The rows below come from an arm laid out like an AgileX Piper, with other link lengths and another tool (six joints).
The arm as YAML. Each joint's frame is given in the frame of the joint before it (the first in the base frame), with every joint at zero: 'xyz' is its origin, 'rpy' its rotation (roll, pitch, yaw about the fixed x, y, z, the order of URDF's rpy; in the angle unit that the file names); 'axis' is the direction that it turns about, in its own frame. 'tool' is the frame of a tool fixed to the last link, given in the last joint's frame.
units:
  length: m
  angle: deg
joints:
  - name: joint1
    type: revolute
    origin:
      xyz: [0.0, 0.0, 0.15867]
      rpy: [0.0, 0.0, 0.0]
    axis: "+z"
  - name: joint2
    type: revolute
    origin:
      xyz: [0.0, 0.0, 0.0]
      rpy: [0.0, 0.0, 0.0]
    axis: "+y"
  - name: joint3
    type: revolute
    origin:
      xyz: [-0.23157, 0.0, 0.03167]
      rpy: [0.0, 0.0, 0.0]
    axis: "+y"
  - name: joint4
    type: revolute
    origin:
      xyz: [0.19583, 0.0, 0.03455]
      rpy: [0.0, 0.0, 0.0]
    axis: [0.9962, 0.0, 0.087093]
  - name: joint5
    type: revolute
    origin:
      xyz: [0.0, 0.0, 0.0]
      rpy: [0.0, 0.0, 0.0]
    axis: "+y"
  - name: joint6
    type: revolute
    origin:
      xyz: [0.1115, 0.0, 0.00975]
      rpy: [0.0, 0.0, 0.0]
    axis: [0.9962, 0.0, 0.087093]
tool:
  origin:
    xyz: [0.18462, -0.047, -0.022]
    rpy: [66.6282, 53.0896, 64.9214]
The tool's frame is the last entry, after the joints.
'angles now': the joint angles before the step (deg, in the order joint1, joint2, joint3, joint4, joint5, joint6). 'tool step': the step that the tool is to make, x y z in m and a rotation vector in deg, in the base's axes. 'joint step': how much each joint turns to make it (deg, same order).
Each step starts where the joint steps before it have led.
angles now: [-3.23, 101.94, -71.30, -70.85, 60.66, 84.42]
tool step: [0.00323, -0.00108, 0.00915, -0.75, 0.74, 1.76]
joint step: [0.00, -1.13, -0.28, -0.09, -0.50, -2.76]
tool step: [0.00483, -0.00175, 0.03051, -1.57, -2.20, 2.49]
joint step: [0.00, -4.39, -0.71, -0.37, -0.77, -3.75]
